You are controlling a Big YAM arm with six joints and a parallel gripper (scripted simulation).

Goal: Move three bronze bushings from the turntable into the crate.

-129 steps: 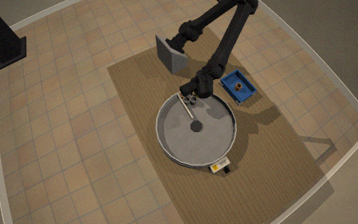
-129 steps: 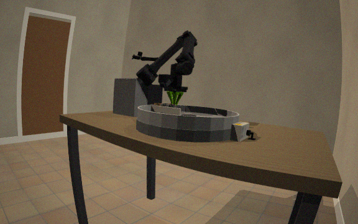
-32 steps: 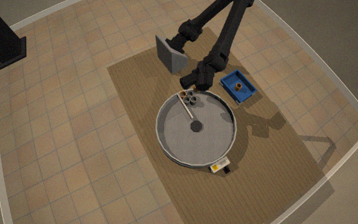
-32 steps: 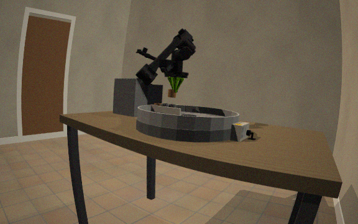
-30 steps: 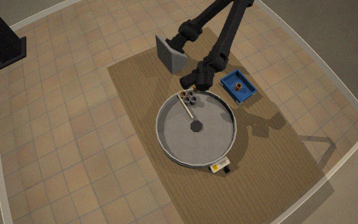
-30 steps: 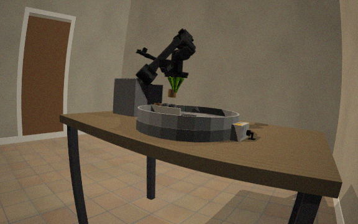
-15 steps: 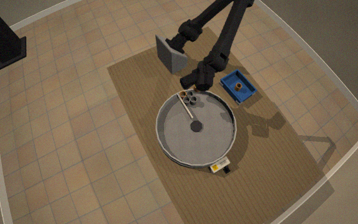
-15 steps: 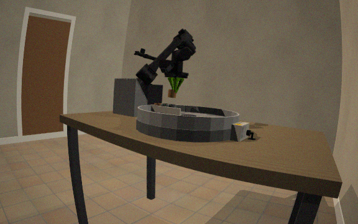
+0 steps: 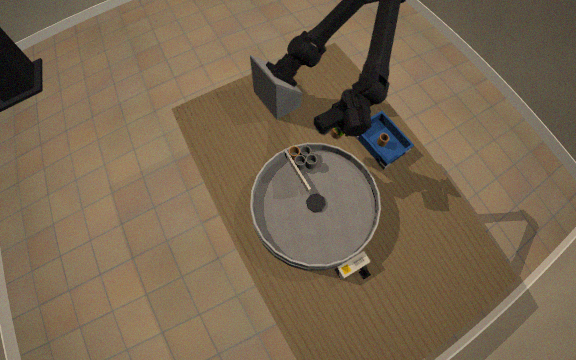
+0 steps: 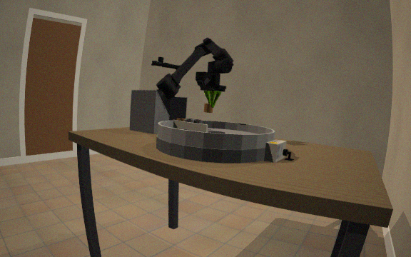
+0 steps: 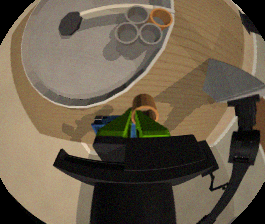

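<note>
Right now my hand is 30 mm short of the blue crate, 200 mm to the right of it and 120 mm above it. The rest, counted from my hand: grey turntable 150 mm ahead, 170 mm to the right, 100 mm below.
</note>
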